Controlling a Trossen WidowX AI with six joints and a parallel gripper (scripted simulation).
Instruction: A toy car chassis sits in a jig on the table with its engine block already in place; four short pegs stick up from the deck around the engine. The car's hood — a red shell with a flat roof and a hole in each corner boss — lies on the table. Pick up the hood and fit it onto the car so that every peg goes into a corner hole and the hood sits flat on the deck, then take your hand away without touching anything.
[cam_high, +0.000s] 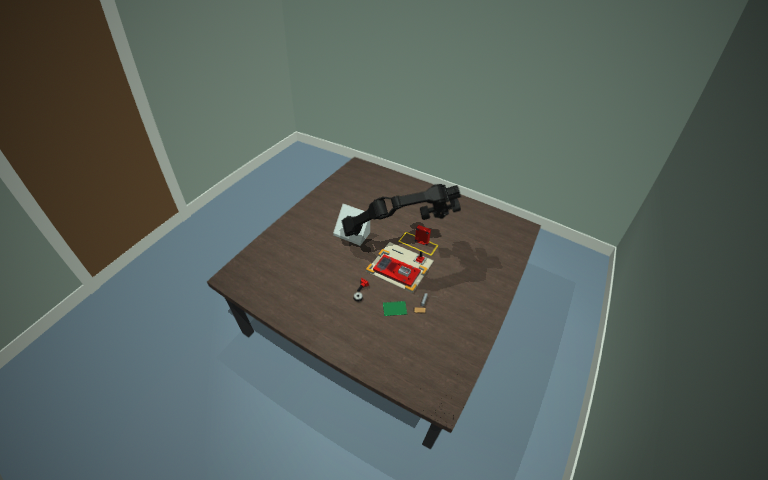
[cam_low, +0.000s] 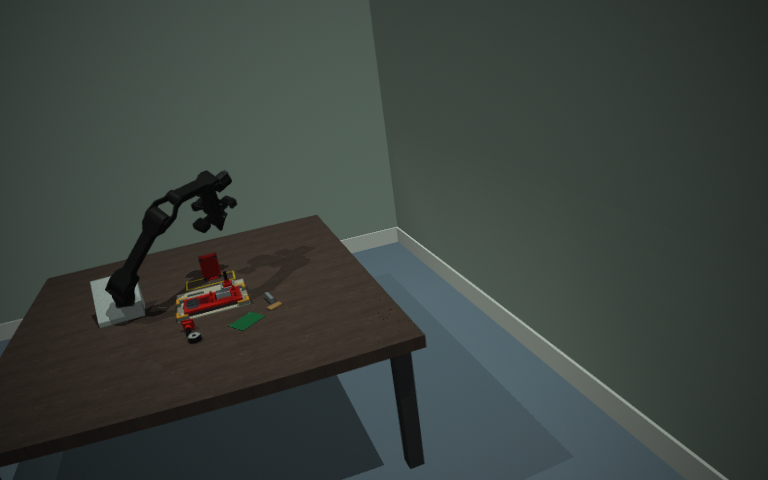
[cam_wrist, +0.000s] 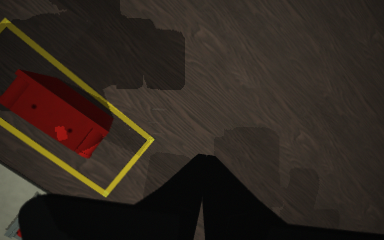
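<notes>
The red hood is 70 mm behind my gripper tip, 40 mm to the right of it and 120 mm below it. The rest, counted from my gripper tip: tan block: 130 mm ahead, 420 mm to the right, 170 mm below; then green plate: 30 mm ahead, 470 mm to the right, 170 mm below; then grey piece: 120 mm ahead, 370 mm to the right, 160 mm below.
</notes>
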